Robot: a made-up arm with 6 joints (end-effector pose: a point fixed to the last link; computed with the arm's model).
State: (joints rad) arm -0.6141 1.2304 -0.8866 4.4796 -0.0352 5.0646
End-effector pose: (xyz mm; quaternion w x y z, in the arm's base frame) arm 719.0 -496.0 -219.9 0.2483 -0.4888 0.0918 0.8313
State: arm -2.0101 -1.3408 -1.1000 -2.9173 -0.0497 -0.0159
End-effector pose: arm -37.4 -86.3 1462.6 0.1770 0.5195 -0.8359 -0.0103
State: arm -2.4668 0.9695 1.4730 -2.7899 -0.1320 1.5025
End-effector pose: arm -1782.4 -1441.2 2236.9 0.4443 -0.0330 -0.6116 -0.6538
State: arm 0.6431 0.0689 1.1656 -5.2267 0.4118 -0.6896
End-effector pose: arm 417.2 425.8 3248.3 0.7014 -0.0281 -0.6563 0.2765
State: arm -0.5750 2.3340 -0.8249 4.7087 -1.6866 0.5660
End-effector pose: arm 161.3 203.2 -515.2 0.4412 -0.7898 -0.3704 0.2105
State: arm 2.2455 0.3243 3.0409 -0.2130 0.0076 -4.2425
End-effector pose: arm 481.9 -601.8 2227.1 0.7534 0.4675 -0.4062 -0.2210
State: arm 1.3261 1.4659 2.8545 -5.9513 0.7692 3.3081
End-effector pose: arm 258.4 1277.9 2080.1 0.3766 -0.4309 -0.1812 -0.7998
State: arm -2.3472 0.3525 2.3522 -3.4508 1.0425 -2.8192
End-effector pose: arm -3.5 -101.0 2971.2 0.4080 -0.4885 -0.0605 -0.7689
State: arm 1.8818 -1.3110 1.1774 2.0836 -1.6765 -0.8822
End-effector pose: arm 892.5 -2040.3 1323.7 0.6220 0.7471 0.1734 -0.1579
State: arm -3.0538 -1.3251 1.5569 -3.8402 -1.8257 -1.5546
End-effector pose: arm 2239.2 359.5 797.4 0.3646 0.5596 0.7051 -0.2384
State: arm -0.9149 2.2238 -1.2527 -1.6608 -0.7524 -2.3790
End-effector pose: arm 77.8 189.0 -1.8 0.5993 0.4407 0.2907 0.6018
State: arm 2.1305 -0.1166 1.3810 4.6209 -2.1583 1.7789
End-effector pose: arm -79.3 -279.3 2897.9 0.4184 -0.0679 0.7389 -0.5238
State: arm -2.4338 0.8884 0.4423 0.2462 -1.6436 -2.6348
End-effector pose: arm -1653.6 -1331.8 957.3 0.7184 -0.2973 0.3772 0.5032
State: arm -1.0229 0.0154 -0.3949 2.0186 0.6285 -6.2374
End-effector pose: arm 852.2 -1132.0 1562.1 0.6517 -0.6843 0.3066 0.1144
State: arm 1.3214 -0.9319 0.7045 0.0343 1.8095 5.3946
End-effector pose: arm -373.3 -1430.6 2403.5 0.3637 -0.4836 0.7535 -0.2570
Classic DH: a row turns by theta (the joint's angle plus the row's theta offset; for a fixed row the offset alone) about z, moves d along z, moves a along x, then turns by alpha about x. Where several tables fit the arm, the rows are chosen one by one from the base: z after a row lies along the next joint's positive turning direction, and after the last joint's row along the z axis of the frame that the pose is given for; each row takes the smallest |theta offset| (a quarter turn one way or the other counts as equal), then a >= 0, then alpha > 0; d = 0 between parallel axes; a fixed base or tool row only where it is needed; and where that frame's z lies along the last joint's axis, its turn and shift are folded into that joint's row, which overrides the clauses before.
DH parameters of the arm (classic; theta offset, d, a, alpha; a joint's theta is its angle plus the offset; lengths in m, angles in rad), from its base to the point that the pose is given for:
joint 1: 0 0.609 0.131 -1.5708
joint 2: -1.5708 0 1.332 3.1416
joint 3: 0 0 0.221 -1.5708
joint 4: 0 -1.095 0 1.5708
joint 5: 0 0 0 -1.5708
joint 6: 1.5708 -0.26 0 1.5708
tool (fixed): -1.5708 0 0 0

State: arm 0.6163 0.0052 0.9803 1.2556 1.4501 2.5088
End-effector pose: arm 283.1 501.2 3042.2 0.2274 0.3148 0.4855 0.7832
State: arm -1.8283 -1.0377 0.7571 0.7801 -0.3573 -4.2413
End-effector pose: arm 311.5 1433.9 2556.3 0.4217 0.4460 -0.5247 0.5899
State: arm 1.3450 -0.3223 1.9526 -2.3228 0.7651 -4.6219
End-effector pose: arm -139.6 -1194.9 2786.5 0.3154 0.7970 -0.3014 0.4178
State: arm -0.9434 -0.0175 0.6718 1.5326 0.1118 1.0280
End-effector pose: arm 616.9 -801.3 2972.9 0.0826 -0.8733 0.2798 -0.3902
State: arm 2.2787 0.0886 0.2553 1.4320 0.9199 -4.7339
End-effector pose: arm -1093.7 962.8 2389.8 0.1056 0.0352 -0.9937 -0.0105
